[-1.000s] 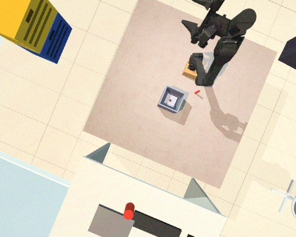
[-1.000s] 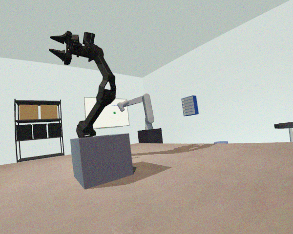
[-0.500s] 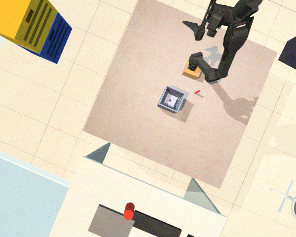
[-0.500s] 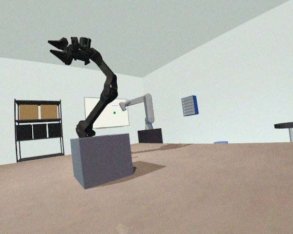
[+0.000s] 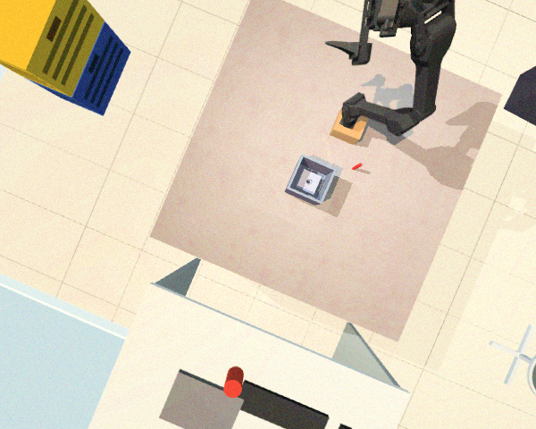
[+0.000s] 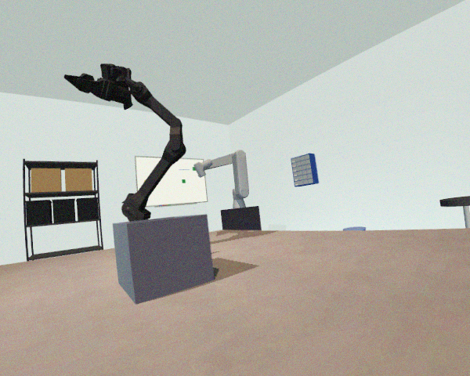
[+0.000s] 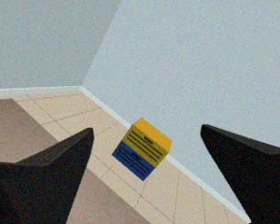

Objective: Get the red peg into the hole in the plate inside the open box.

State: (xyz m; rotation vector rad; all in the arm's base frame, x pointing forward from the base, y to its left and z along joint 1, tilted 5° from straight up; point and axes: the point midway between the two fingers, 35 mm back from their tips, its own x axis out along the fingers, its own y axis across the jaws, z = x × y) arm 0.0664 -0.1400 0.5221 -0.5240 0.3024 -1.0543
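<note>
My gripper tip is 540 mm above the red peg, 350 mm to the right of it and 60 mm short of it.
</note>
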